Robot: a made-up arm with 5 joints. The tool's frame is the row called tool. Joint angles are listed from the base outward. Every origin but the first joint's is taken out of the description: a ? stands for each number. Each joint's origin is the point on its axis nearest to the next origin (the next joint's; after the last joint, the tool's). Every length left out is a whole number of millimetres.
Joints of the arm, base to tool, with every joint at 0 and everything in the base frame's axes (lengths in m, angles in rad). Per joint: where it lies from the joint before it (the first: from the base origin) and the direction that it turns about. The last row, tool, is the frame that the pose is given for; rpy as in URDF.
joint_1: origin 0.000 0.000 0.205 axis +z
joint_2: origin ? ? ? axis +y
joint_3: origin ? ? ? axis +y
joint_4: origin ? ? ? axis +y
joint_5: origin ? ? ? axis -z
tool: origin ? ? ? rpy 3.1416 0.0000 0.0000
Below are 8 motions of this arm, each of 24 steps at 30 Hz.
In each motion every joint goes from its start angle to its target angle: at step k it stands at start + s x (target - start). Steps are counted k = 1, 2, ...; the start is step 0. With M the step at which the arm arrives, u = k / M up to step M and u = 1 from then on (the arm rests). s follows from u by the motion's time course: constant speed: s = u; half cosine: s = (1 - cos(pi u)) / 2; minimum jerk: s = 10 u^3 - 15 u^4 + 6 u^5.
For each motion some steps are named. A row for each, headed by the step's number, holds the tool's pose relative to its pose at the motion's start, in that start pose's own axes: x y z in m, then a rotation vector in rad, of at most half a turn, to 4 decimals.
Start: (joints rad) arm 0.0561 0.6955 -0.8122 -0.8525 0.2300
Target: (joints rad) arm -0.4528 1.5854 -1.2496 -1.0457 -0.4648
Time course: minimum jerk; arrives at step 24
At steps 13, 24:
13: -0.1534 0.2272 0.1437 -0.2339 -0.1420 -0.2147
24: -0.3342 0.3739 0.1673 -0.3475 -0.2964 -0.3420

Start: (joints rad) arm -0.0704 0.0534 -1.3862 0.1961 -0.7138
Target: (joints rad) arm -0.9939 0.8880 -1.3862 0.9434 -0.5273
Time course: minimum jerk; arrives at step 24
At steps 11, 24:
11: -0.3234 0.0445 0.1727 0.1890 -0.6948 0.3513
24: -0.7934 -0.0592 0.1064 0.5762 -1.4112 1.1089

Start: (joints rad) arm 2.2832 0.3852 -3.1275 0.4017 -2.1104
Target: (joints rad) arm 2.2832 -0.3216 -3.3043 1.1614 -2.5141
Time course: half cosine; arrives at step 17
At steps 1, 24:
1: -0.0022 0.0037 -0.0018 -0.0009 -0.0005 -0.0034
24: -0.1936 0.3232 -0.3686 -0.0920 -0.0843 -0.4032

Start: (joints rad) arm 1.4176 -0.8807 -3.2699 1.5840 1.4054
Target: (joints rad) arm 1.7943 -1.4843 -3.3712 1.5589 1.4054
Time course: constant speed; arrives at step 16
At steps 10, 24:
10: 0.1696 0.0211 -0.3167 0.4612 -0.0049 0.2233
24: 0.2761 0.1199 -0.4891 0.7246 0.0396 0.3767

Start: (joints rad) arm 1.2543 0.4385 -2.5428 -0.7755 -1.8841
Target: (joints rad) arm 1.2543 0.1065 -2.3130 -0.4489 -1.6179
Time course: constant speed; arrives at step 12
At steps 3, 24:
3: -0.0099 0.0307 0.0211 0.0539 0.0155 0.0665
24: -0.0406 0.1252 0.0628 0.2214 0.0403 0.2651

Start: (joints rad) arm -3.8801 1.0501 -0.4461 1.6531 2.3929
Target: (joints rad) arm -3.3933 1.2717 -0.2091 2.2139 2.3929
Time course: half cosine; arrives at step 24
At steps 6, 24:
6: 0.0009 0.0143 0.0192 -0.0637 0.1445 0.0492
24: 0.0171 0.1232 0.0763 -0.5434 0.8581 0.4729

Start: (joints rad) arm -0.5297 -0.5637 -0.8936 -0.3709 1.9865
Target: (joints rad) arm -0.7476 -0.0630 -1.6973 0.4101 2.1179
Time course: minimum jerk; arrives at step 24
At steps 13, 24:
13: 0.0409 -0.0141 0.1543 -0.1930 0.2336 0.0603
24: 0.1011 -0.0099 0.2453 -0.3204 0.4157 0.1243

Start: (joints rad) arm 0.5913 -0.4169 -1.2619 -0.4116 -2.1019
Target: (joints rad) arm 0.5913 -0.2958 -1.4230 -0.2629 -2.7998
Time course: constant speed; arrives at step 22
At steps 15, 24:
15: 0.0083 -0.0142 0.0441 0.0538 0.0520 -0.4756
24: 0.0128 -0.0218 0.0640 0.0707 0.0855 -0.6972

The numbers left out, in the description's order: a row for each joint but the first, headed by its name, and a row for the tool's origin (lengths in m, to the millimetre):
joint_2: 0.000 0.000 0.000
joint_3: 0.083 0.000 0.439
joint_4: 0.054 0.000 -0.239
joint_5: 0.114 0.000 -0.145
tool: 0.000 0.000 0.000

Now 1 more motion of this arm.
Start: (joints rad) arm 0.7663 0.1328 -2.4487 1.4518 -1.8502
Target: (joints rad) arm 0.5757 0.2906 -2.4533 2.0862 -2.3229
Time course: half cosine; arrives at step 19
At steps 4, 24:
4: -0.0066 -0.0116 0.0197 0.0836 0.0108 -0.0361
24: -0.0577 -0.1412 0.1358 0.7282 0.3107 -0.2735

